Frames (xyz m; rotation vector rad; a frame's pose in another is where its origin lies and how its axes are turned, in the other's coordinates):
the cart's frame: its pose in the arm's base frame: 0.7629 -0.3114 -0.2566 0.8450 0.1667 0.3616
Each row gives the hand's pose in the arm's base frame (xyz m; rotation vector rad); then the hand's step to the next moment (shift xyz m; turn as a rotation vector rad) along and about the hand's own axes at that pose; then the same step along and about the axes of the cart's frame.
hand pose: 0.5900 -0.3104 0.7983 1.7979 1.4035 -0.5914
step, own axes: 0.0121 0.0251 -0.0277 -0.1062 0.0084 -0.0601
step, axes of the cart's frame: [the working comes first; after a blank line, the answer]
step, axes of the arm's base frame: 0.0248 0.0267 0.0147 -0.0281 -0.0166 0.1179

0.0330 0.0212 -0.0020 -0.0325 0.0858 0.0809
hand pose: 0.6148 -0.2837 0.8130 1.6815 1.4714 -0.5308
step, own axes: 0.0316 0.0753 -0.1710 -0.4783 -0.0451 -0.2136
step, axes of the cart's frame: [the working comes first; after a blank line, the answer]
step, axes of the arm's base frame: 0.0452 0.1564 0.0969 -0.1944 -0.1219 0.4731

0.1006 0.1571 -0.0330 -0.2267 0.3311 0.3397
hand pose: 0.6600 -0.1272 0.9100 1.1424 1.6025 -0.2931
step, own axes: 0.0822 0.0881 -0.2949 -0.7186 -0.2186 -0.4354
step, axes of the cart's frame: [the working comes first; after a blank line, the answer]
step, axes of the arm's base frame: -0.1080 0.2909 0.0722 -0.4811 -0.1803 0.6999

0.0094 0.2578 -0.1869 -0.5146 0.5374 0.4473
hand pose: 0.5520 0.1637 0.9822 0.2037 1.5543 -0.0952
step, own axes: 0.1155 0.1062 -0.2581 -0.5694 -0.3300 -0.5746
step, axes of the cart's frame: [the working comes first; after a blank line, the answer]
step, axes of the arm's base frame: -0.2314 0.1608 -0.1088 -0.6363 -0.2528 0.5427

-0.1536 0.0723 -0.2498 -0.6855 0.4128 0.3508
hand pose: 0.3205 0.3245 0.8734 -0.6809 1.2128 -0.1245
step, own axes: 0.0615 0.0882 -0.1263 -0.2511 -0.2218 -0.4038
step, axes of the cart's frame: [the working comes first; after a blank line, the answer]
step, axes of the arm's base frame: -0.1129 -0.0092 -0.1211 -0.3946 -0.2349 0.2537

-0.1079 -0.0693 -0.1052 -0.4544 0.1460 0.2179
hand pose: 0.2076 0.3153 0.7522 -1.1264 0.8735 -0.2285
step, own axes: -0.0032 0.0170 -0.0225 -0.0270 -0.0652 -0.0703
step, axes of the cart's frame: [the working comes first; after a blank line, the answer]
step, axes of the arm's base frame: -0.0224 -0.0061 -0.0163 -0.0509 -0.0623 0.0588

-0.0230 -0.0106 -0.0128 -0.0707 0.0191 0.0675
